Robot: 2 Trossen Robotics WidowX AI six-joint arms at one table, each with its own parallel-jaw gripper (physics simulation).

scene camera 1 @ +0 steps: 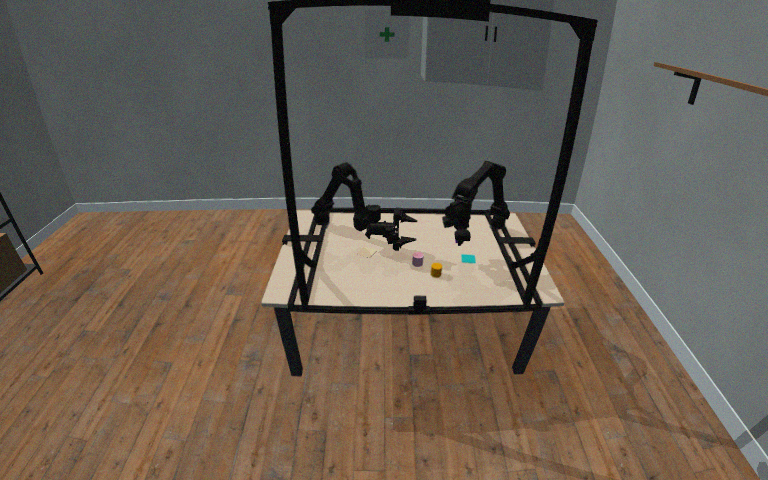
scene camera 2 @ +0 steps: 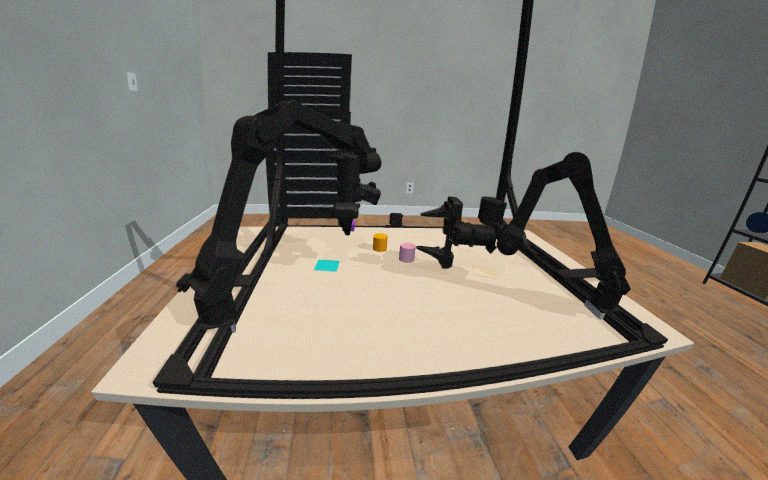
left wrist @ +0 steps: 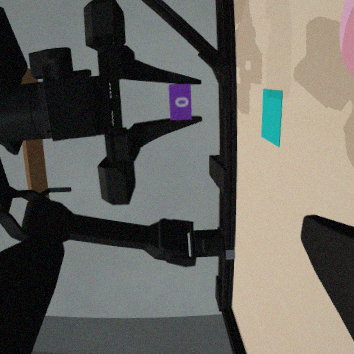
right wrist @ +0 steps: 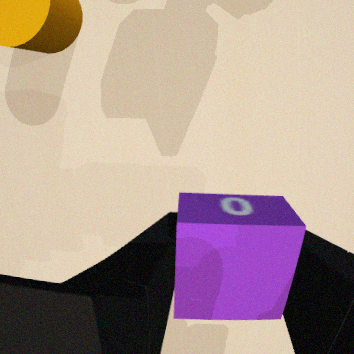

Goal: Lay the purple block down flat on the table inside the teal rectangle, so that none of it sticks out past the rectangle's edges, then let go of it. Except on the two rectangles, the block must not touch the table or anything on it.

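Seen in the pictures: left gripper, fingertip midpoint: (scene camera 1: 416, 230) (scene camera 2: 418, 231) (left wrist: 183, 235); right gripper, fingertip midpoint: (scene camera 1: 458, 243) (scene camera 2: 348, 232) (left wrist: 200, 100) (right wrist: 222, 225); left arm's base, link origin: (scene camera 1: 321, 221) (scene camera 2: 603, 305); right arm's base, link origin: (scene camera 1: 498, 225) (scene camera 2: 217, 317) (left wrist: 221, 241).
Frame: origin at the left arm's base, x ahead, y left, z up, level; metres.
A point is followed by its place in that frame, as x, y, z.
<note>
The purple block (scene camera 2: 353, 225) {0.642, -0.220, 0.101} (left wrist: 180, 102) {0.640, -0.234, 0.094} (right wrist: 239, 270) {0.654, -0.234, 0.104} is clamped between the fingers of my right gripper (left wrist: 200, 100) {0.657, -0.235, 0.073} (right wrist: 222, 225) {0.657, -0.235, 0.073}, which points down and holds it well above the table. A side face marked 0 faces the left wrist camera. The fingers largely hide the block in both scene views. The teal rectangle (scene camera 1: 468, 258) {0.714, -0.212, -0.018} (scene camera 2: 326, 265) {0.715, -0.211, -0.018} (left wrist: 272, 117) {0.705, -0.212, -0.018} lies bare on the table below the gripper's height; whether the block is straight over it I cannot tell. It does not show in the right wrist view. My left gripper (scene camera 1: 415, 229) {0.472, -0.196, 0.101} (scene camera 2: 420, 230) {0.472, -0.196, 0.101} is open and empty, pointing sideways above the table.
A pink cylinder (scene camera 1: 417, 259) {0.482, -0.296, 0.020} (scene camera 2: 407, 252) {0.487, -0.250, 0.014} (left wrist: 348, 40) {0.500, -0.268, 0.027} stands near the left gripper's lower finger. An orange cylinder (scene camera 1: 436, 270) {0.562, -0.363, 0.019} (scene camera 2: 380, 242) {0.564, -0.318, 0.013} (right wrist: 20, 22) {0.574, -0.336, 0.026} stands between it and the table's camera-side edge in scene camera 1. A pale yellow rectangle (scene camera 2: 484, 271) {0.259, -0.207, -0.018} lies beneath the left arm.
</note>
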